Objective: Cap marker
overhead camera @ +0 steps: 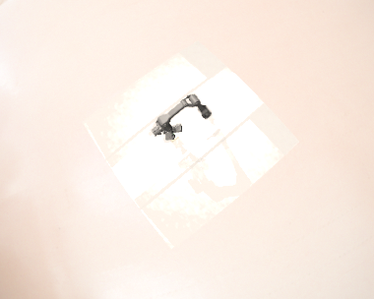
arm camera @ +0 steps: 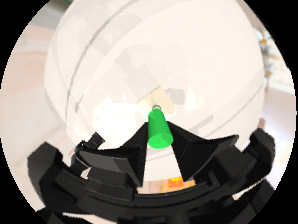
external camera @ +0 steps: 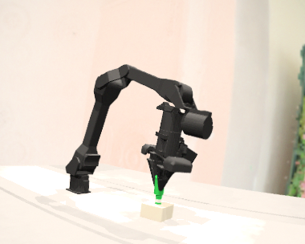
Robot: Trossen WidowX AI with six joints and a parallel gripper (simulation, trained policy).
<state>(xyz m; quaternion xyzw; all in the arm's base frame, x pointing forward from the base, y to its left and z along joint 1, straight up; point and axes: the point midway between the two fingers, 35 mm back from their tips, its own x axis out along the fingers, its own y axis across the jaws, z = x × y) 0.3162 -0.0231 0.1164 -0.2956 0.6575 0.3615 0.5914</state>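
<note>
Right now the green marker is 1 cm below my gripper tip. Also, from my gripper tip: green cap (1 cm above); pale holder block (6 cm below).
</note>
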